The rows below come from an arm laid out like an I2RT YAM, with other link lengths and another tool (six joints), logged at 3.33 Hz.
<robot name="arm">
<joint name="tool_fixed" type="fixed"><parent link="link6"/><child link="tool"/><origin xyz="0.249 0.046 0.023" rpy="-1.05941 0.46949 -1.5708"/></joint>
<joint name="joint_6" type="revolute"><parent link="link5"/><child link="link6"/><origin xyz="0.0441 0 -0.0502" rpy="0 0 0"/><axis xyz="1 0 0"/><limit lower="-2.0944" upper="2.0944"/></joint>
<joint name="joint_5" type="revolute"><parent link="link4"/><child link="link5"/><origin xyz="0.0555 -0.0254 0.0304" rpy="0 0 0"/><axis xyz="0 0 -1"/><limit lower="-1.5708" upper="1.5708"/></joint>
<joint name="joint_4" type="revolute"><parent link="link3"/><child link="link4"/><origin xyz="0.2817 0.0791 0.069" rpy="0 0 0"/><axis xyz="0 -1 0"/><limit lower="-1.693" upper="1.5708"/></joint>
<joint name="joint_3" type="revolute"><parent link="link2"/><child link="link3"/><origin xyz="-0.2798 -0.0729 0" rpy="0 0 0"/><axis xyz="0 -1 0"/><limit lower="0" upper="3.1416"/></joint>
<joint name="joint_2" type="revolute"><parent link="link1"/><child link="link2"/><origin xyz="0.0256 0.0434 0.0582" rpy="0 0 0"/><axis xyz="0 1 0"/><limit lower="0" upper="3.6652"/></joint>
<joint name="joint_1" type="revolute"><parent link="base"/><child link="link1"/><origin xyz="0 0 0.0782" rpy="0 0 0"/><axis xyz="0 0 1"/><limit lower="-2.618" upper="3.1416"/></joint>
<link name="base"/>
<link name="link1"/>
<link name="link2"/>
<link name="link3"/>
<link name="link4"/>
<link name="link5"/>
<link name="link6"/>
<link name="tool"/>
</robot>
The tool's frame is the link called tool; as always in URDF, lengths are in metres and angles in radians.
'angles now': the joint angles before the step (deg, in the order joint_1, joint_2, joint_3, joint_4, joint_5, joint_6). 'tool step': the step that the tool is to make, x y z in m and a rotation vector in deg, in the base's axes. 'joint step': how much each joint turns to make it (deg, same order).
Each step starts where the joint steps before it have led.
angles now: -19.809, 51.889, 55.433, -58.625, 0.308, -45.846
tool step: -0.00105, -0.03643, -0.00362, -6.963, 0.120, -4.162
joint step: 2.228, -0.744, -1.802, 3.072, 9.121, 1.281
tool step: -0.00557, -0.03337, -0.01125, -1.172, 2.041, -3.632
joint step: -5.697, 2.118, -0.547, 1.622, 0.232, -2.774
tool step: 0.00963, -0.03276, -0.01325, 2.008, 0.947, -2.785
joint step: -7.797, 5.959, 1.031, 3.613, -3.998, -3.341
